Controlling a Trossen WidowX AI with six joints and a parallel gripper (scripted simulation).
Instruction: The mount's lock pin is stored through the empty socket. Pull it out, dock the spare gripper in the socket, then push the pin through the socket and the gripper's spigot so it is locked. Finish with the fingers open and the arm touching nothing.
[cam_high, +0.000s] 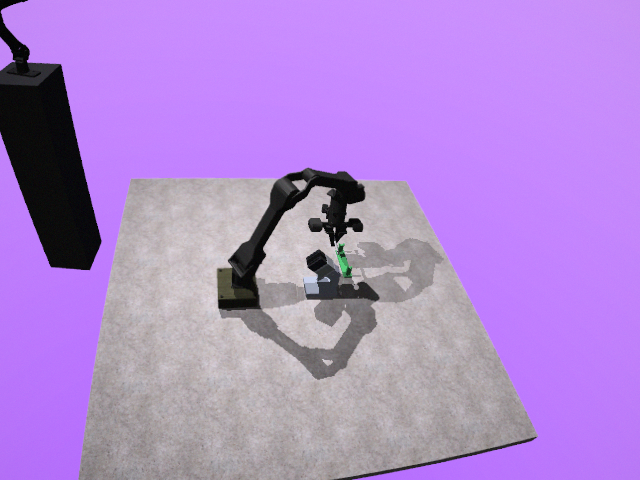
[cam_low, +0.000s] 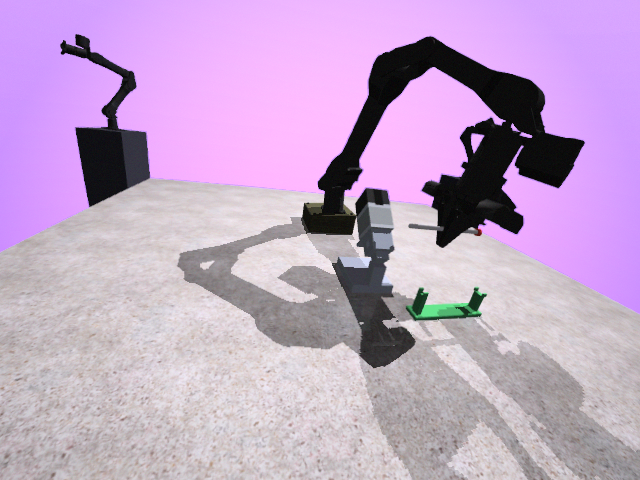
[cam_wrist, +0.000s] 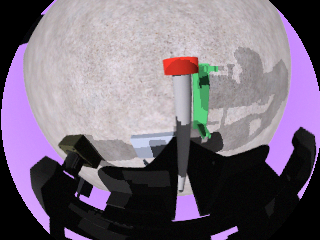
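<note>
Right now my gripper tip is 2 cm past the grey mount, 11 cm to the left of it and 4 cm above it. Also, from my gripper tip: spare gripper (4 cm behind, 12 cm to the right, 2 cm above); green rest (6 cm ahead, 1 cm to the left, 8 cm below).
</note>
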